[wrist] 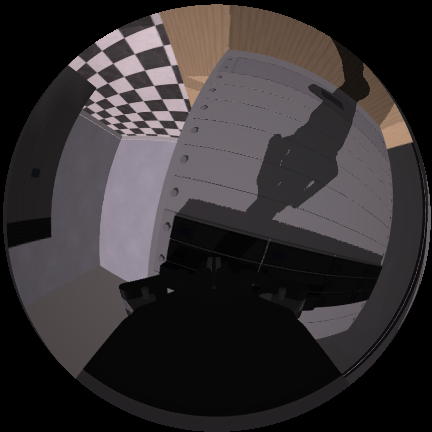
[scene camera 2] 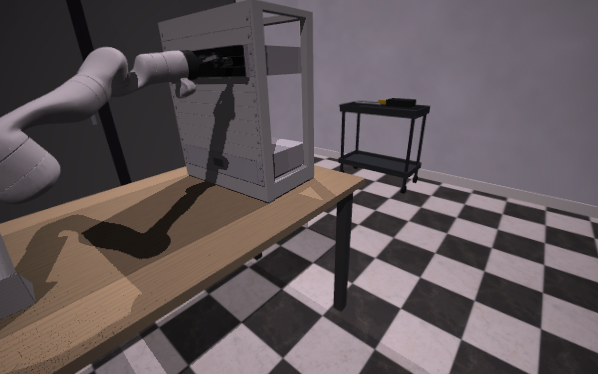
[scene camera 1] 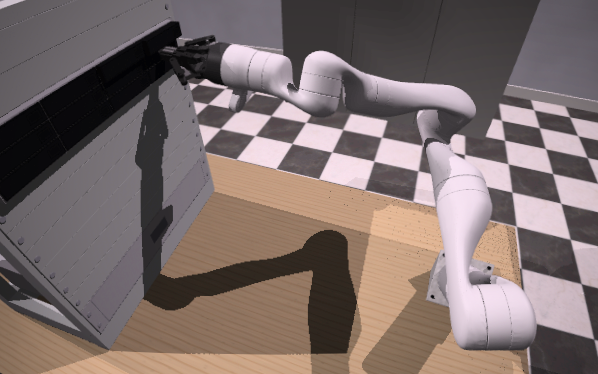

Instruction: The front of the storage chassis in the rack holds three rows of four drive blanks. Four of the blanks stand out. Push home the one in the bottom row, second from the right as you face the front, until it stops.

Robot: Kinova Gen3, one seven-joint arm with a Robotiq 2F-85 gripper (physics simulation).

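Frame: origin at the arm's base, x down, y right, z back, level; millimetres.
Where they show: gripper, fingertip midpoint: (wrist: 213, 264) (scene camera 2: 231, 61) (scene camera 1: 161, 52).
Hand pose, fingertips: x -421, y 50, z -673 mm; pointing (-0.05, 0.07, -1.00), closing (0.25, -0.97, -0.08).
Observation:
After its pixels a point has its place.
The storage chassis (scene camera 1: 30, 150) @[z -665, x -414, y -268 mm] (wrist: 350, 267) @[z -668, x -390, y -166 mm] is a black band across the upper part of the grey rack (scene camera 1: 115, 165) @[z -683, x -284, y -144 mm] (scene camera 2: 220, 125) @[z -685, x -213, y -66 mm] (wrist: 225, 115) @[z -689, x -231, y 84 mm]. Its blanks are very dark; some stand out in scene camera 1, but how far is hard to read. The wrist view is upside down, so the bottom row runs along the band's upper edge. There the bottom-row blank second from the right (wrist: 300, 257) @[z -671, x -389, y -50 mm] lies beyond a thin column line. My gripper (scene camera 1: 167, 51) @[z -673, x -421, y 50 mm] (scene camera 2: 230, 61) @[z -673, x -421, y 50 mm] (wrist: 213, 264) @[z -673, x -421, y 50 mm] is shut and empty, its tips at the chassis front toward its right end. Contact cannot be made out.
The rack stands on a wooden table (scene camera 1: 250, 330) @[z -417, x 47, y -224 mm] (scene camera 2: 200, 250) @[z -391, x 47, y 176 mm]. The arm's shadow falls over the rack's lower panels. A dark cabinet (scene camera 1: 390, 45) stands behind the arm. A black cart (scene camera 2: 380, 111) with a dark item on top stands by the wall.

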